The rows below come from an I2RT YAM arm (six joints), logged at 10 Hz.
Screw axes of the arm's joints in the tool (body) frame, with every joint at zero. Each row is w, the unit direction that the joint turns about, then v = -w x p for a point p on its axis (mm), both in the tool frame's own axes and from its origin. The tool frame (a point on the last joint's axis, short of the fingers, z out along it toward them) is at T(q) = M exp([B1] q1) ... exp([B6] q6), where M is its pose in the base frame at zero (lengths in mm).
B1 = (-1, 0, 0, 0.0, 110.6, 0.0)
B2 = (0, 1, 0, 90.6, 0.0, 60.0)
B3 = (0, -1, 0, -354.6, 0.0, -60.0)
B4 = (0, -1, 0, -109.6, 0.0, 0.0)
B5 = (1, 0, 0, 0.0, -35.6, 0.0)
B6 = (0, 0, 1, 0.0, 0.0, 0.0)
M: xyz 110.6 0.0 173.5 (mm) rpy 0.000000 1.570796 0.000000 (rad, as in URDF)
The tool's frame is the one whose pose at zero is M.
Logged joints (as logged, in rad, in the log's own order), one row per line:
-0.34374, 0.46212, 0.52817, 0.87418, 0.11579, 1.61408
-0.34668, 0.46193, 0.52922, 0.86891, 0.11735, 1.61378
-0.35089, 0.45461, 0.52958, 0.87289, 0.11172, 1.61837
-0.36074, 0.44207, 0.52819, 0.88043, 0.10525, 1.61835
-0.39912, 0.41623, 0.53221, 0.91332, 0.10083, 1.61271
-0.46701, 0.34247, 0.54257, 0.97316, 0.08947, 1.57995
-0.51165, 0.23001, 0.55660, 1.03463, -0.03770, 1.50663
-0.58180, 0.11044, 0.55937, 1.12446, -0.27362, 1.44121
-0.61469, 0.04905, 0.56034, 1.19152, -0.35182, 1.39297
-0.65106, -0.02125, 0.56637, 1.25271, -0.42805, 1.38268
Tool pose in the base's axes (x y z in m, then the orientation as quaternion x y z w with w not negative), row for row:
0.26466, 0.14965, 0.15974, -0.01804, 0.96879, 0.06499, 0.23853
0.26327, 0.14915, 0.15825, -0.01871, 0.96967, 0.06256, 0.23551
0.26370, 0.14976, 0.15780, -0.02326, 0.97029, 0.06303, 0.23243
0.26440, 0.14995, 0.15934, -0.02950, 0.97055, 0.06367, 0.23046
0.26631, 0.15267, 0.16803, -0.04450, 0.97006, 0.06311, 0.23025
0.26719, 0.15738, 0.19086, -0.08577, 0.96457, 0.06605, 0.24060
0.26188, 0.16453, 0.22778, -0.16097, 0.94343, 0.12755, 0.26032
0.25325, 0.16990, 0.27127, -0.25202, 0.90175, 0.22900, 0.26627
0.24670, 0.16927, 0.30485, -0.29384, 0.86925, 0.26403, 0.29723
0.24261, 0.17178, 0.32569, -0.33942, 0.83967, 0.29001, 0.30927
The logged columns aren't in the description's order. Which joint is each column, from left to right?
Columns, left to right: q4, q6, q1, q3, q5, q2.
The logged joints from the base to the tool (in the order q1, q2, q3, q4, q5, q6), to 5 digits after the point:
0.52817, 1.61408, 0.87418, -0.34374, 0.11579, 0.46212
0.52922, 1.61378, 0.86891, -0.34668, 0.11735, 0.46193
0.52958, 1.61837, 0.87289, -0.35089, 0.11172, 0.45461
0.52819, 1.61835, 0.88043, -0.36074, 0.10525, 0.44207
0.53221, 1.61271, 0.91332, -0.39912, 0.10083, 0.41623
0.54257, 1.57995, 0.97316, -0.46701, 0.08947, 0.34247
0.55660, 1.50663, 1.03463, -0.51165, -0.03770, 0.23001
0.55937, 1.44121, 1.12446, -0.58180, -0.27362, 0.11044
0.56034, 1.39297, 1.19152, -0.61469, -0.35182, 0.04905
0.56637, 1.38268, 1.25271, -0.65106, -0.42805, -0.02125

